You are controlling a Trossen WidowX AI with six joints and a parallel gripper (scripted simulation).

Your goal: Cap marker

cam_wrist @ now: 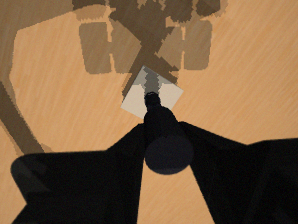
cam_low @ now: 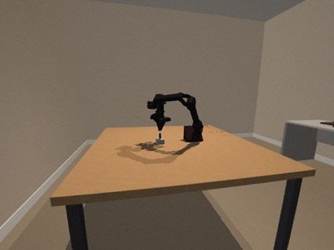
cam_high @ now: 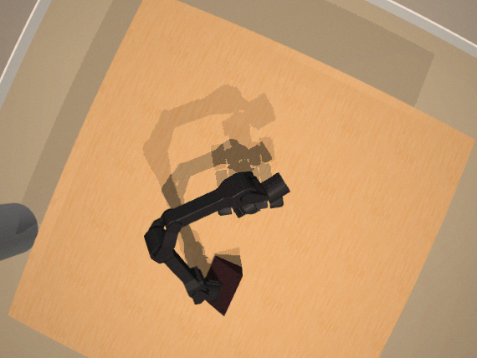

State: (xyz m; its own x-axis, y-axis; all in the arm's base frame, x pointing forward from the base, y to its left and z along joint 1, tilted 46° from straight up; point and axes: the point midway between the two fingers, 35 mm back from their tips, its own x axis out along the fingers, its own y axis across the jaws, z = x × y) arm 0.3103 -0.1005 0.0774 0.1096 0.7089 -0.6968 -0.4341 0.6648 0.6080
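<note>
Right now my gripper tip is 100 mm above the holder block. Also, from my gripper tip: dark cap: 10 mm above.
</note>
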